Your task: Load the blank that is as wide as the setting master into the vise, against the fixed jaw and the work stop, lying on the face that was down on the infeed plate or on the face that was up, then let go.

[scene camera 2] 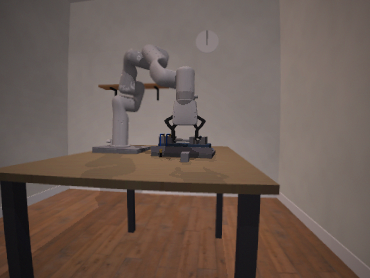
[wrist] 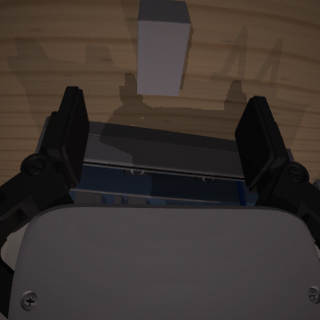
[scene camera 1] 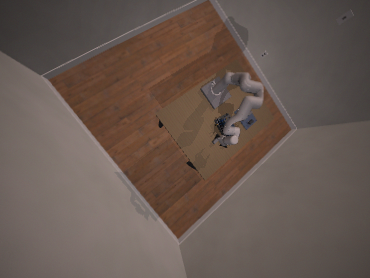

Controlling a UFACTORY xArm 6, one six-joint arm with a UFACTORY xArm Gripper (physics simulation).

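Where they show: gripper, between the fingertips: (scene camera 2: 184,140) (wrist: 165,108) (scene camera 1: 217,141); arm's base, origin of its link: (scene camera 2: 120,146) (scene camera 1: 215,90).
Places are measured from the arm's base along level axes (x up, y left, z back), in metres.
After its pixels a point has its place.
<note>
My gripper (scene camera 1: 220,141) {y -0.355, x 0.061, z -0.437 m} (scene camera 2: 185,140) {y -0.355, x 0.061, z -0.437 m} (wrist: 165,108) {y -0.355, x 0.061, z -0.437 m} is open and empty, pointing down over the front side of the vise (scene camera 1: 220,121) {y -0.189, x 0.035, z -0.300 m} (scene camera 2: 182,151) (wrist: 165,152) {y -0.238, x 0.005, z -0.424 m}. In the wrist view its fingers stand wide apart, one near each end of the vise's grey front wall. A lone light grey block (scene camera 2: 185,157) {y -0.379, x -0.007, z -0.443 m} (wrist: 161,57) {y -0.353, x 0.009, z -0.438 m} stands on the table in front of the vise, beyond the fingertips and touched by neither; it may be the setting master. The blue infeed plate (scene camera 1: 248,127) {y 0.090, x -0.016, z -0.571 m} lies behind the vise with a dark shape on it; its blanks are too small to tell apart. The jaws and work stop are mostly hidden in the wrist view.
The wooden table (scene camera 1: 175,115) {y -0.532, x -0.027, z 0.033 m} (scene camera 2: 60,167) {y -0.573, x -0.027, z -0.035 m} carries the arm's grey base plate (scene camera 1: 215,102) {y -0.087, x -0.002, z -0.107 m} (scene camera 2: 107,149) {y -0.135, x -0.007, z 0.015 m}, left of the vise in the second scene view. Blue upright parts (scene camera 2: 161,139) {y -0.166, x 0.054, z -0.298 m} rise at the vise's left end, close to one finger. A small yellow-black part (scene camera 2: 160,153) {y -0.233, x -0.011, z -0.308 m} sits below them.
</note>
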